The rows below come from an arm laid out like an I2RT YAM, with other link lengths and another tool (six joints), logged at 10 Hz.
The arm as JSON. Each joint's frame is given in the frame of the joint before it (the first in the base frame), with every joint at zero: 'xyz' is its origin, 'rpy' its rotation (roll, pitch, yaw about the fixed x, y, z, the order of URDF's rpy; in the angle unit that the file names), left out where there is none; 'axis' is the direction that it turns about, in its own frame. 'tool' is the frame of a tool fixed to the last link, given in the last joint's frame.
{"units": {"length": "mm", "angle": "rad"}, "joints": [
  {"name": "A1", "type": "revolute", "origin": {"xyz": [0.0, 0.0, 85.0]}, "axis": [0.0, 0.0, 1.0]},
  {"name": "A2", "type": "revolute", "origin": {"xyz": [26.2, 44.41, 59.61]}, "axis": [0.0, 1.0, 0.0]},
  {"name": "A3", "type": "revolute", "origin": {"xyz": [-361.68, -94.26, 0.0]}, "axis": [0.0, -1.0, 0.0]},
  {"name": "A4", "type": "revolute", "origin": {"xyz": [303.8, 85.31, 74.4]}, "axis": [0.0, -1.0, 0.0]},
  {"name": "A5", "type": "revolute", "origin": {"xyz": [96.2, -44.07, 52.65]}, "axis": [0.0, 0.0, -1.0]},
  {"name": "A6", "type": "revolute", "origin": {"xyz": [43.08, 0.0, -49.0]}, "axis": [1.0, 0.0, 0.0]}
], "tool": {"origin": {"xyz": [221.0, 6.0, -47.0], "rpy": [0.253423, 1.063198, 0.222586]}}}
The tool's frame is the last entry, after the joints.
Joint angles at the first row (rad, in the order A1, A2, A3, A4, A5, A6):
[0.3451, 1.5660, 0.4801, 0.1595, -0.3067, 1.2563]
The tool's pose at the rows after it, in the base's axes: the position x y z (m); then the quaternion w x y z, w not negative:
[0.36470 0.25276 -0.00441 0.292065 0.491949 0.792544 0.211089]
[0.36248 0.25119 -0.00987 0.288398 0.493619 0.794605 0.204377]
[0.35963 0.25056 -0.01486 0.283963 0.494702 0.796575 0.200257]
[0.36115 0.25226 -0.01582 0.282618 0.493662 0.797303 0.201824]
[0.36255 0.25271 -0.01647 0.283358 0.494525 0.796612 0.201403]
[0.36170 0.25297 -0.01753 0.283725 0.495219 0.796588 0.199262]
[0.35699 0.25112 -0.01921 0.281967 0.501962 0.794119 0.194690]
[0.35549 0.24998 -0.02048 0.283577 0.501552 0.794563 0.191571]
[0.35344 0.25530 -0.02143 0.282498 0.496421 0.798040 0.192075]
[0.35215 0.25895 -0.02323 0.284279 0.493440 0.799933 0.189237]
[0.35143 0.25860 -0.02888 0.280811 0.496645 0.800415 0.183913]
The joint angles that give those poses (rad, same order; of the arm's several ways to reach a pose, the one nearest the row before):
[0.3452, 1.5876, 0.4878, 0.1565, -0.3022, 1.2594]
[0.3452, 1.5983, 0.4878, 0.1519, -0.2991, 1.2609]
[0.3451, 1.6091, 0.4848, 0.1534, -0.3006, 1.2625]
[0.3452, 1.6199, 0.4893, 0.1595, -0.3052, 1.2609]
[0.3467, 1.6245, 0.4909, 0.1641, -0.3022, 1.2640]
[0.3513, 1.6245, 0.4894, 0.1641, -0.2961, 1.2686]
[0.3559, 1.6138, 0.4740, 0.1657, -0.2869, 1.2869]
[0.3590, 1.6107, 0.4709, 0.1626, -0.2792, 1.2870]
[0.3742, 1.6168, 0.4755, 0.1626, -0.2761, 1.2885]
[0.3911, 1.6214, 0.4786, 0.1626, -0.2624, 1.2946]
[0.3927, 1.6382, 0.4786, 0.1687, -0.2593, 1.3023]

